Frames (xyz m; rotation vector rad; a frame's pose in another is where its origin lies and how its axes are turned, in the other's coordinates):
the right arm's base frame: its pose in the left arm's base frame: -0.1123 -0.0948 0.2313 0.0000 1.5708 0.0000
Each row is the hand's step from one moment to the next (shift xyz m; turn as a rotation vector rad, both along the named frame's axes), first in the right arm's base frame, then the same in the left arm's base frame.
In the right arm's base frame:
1: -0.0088 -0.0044 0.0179 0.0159 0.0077 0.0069
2: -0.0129 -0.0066 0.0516 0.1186 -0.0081 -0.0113
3: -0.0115 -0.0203 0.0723 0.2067 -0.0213 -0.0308
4: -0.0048 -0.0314 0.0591 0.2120 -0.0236 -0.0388
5: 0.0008 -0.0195 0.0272 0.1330 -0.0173 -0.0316
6: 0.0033 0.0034 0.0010 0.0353 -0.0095 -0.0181
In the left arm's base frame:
1: 0.0179 -0.0044 0.0088 0.0069 0.0077 -0.0159
2: 0.0516 -0.0066 0.0129 -0.0113 -0.0081 -0.1186
3: 0.0723 -0.0203 0.0115 -0.0308 -0.0213 -0.2067
4: 0.0591 -0.0314 0.0048 -0.0388 -0.0236 -0.2120
5: 0.0272 -0.0195 -0.0008 -0.0316 -0.0173 -0.1330
6: 0.0010 0.0034 -0.0033 -0.0181 -0.0095 -0.0353

